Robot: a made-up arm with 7 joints.
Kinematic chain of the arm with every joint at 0, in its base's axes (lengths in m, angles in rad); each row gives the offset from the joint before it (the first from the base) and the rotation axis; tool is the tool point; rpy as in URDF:
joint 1: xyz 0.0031 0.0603 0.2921 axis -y
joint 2: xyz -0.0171 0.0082 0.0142 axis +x
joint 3: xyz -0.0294 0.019 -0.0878 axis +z
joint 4: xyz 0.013 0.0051 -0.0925 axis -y
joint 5: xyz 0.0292 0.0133 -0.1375 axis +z
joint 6: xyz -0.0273 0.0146 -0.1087 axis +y
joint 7: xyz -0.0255 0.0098 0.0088 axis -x
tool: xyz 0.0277 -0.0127 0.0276 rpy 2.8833 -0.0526 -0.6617
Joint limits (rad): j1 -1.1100..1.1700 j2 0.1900..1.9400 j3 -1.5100..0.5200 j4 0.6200..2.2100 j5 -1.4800..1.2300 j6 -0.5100..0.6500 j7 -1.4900..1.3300
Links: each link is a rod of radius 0.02 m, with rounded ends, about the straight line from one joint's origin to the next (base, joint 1, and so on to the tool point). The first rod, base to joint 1, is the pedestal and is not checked.
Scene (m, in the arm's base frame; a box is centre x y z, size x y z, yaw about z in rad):
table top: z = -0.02
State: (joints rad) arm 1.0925 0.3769 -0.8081 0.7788 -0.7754 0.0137 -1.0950
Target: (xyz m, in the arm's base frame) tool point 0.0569 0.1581 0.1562
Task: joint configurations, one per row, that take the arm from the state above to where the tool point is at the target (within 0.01 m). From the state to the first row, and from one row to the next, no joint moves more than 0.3 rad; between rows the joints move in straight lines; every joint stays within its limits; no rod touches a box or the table.
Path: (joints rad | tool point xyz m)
1: 0.9203 0.6538 -0.9242 1.0431 -0.7694 0.0327 -1.0103 | 0.3087 0.1374 0.1981
2: 0.7481 0.9306 -1.0403 1.3073 -0.7634 0.0516 -0.9256 | 0.2552 0.1533 0.1691
3: 0.5760 1.2075 -1.1564 1.5716 -0.7574 0.0706 -0.8409 | 0.1918 0.1614 0.1477
4: 0.4038 1.4844 -1.2725 1.8359 -0.7514 0.0896 -0.7561 | 0.1227 0.1634 0.1418
5: 0.2316 1.7612 -1.3887 2.1002 -0.7454 0.1085 -0.6714 | 0.0569 0.1581 0.1562

